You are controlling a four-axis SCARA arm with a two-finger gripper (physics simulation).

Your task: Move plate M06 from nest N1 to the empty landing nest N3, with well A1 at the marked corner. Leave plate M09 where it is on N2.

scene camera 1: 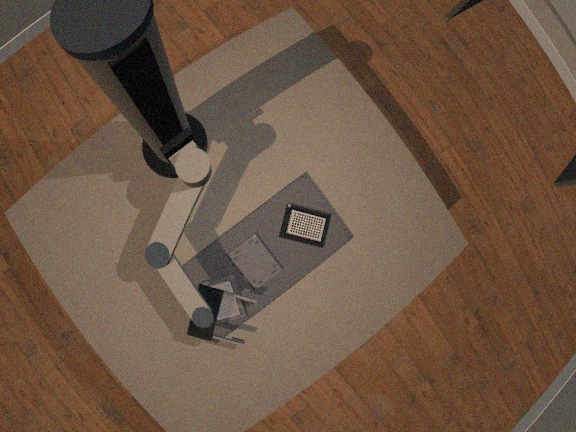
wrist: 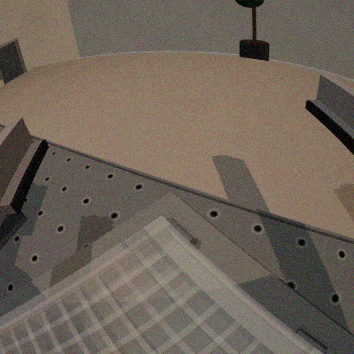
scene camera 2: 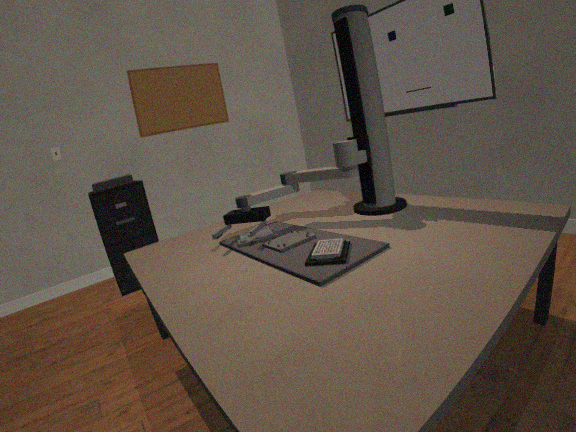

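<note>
A pale gridded plate [scene camera 1: 229,307] [scene camera 2: 258,233] [wrist: 150,300] lies in a grey nest [wrist: 227,252] at the board's left end; its label cannot be read. My gripper [scene camera 1: 250,321] [scene camera 2: 228,238] [wrist: 179,99] is open and empty, with its fingers wide apart above that end of the board. In the wrist view the plate lies askew to the fingers, one corner pointing forward between them. An empty grey nest [scene camera 1: 256,261] [scene camera 2: 290,240] with small corner pieces is in the board's middle. A whitish plate [scene camera 1: 306,225] [scene camera 2: 328,248] sits in a black nest [scene camera 1: 284,229] at the right end; no label is readable.
The nests stand on a dark grey board [scene camera 1: 336,227] [scene camera 2: 370,246] [wrist: 100,200] with holes, on a beige table [scene camera 1: 380,200] [scene camera 2: 310,340] [wrist: 175,100]. The arm's column [scene camera 1: 120,75] [scene camera 2: 372,110] rises behind it. The arm's shadows cross the board.
</note>
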